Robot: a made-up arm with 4 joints.
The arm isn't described. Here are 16 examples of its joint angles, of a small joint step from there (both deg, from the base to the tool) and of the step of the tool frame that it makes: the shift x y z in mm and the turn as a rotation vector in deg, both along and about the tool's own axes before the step.
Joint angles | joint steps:
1: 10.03 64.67 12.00 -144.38 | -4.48 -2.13 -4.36 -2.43
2: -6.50 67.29 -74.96 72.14 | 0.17 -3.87 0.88 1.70
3: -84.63 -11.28 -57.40 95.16 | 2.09 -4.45 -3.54 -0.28
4: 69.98 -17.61 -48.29 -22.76 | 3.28 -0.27 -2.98 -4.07
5: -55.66 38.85 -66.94 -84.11 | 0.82 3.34 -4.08 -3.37
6: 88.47 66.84 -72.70 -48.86 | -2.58 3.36 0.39 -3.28
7: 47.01 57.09 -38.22 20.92 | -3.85 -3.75 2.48 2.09
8: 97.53 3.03 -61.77 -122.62 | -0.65 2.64 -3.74 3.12
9: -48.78 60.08 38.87 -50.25 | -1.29 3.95 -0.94 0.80
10: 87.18 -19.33 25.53 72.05 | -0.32 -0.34 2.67 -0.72
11: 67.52 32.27 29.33 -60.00 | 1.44 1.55 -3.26 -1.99
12: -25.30 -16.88 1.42 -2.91 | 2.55 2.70 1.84 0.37
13: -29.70 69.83 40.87 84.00 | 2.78 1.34 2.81 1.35
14: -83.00 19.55 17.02 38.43 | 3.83 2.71 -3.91 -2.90
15: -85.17 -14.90 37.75 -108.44 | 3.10 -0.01 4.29 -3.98
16: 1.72 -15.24 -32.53 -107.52 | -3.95 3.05 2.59 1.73
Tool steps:
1: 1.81 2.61 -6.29 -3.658 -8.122 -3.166
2: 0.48 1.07 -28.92 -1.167 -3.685 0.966
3: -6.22 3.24 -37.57 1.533 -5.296 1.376
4: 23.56 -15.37 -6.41 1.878 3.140 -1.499
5: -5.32 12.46 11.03 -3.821 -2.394 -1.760
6: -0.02 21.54 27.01 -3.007 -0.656 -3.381
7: -5.10 0.90 -3.46 2.247 -0.143 -1.563
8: -17.19 4.29 11.72 -4.162 -3.060 4.109
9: 6.95 23.03 -22.81 -1.131 3.855 3.437
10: 0.77 0.71 1.11 -2.248 -0.384 -2.018
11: 2.74 0.29 -5.84 -0.506 2.564 -1.347
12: 20.50 -7.72 -11.38 1.531 -1.187 3.591
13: 0.69 0.11 2.29 -5.716 -0.997 0.068
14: 2.10 -8.83 -14.17 4.080 -1.364 1.040
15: 23.92 -11.30 -9.53 5.021 1.682 -5.927
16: -38.52 5.35 24.17 2.175 -3.988 3.602
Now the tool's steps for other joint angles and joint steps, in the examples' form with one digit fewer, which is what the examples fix.
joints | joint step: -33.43 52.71 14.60 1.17 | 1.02 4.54 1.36 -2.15
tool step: 24.8 9.3 -0.6 0.58 -1.96 2.65
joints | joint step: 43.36 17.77 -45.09 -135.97 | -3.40 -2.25 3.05 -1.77
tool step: 1.3 -15.5 12.8 2.90 -0.84 -5.22
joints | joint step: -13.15 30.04 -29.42 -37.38 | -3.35 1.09 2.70 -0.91
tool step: -0.1 21.5 13.2 -1.63 -1.79 -1.71
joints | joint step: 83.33 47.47 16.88 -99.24 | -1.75 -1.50 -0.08 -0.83
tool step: 0.9 -1.2 3.1 -0.89 -1.84 -1.98
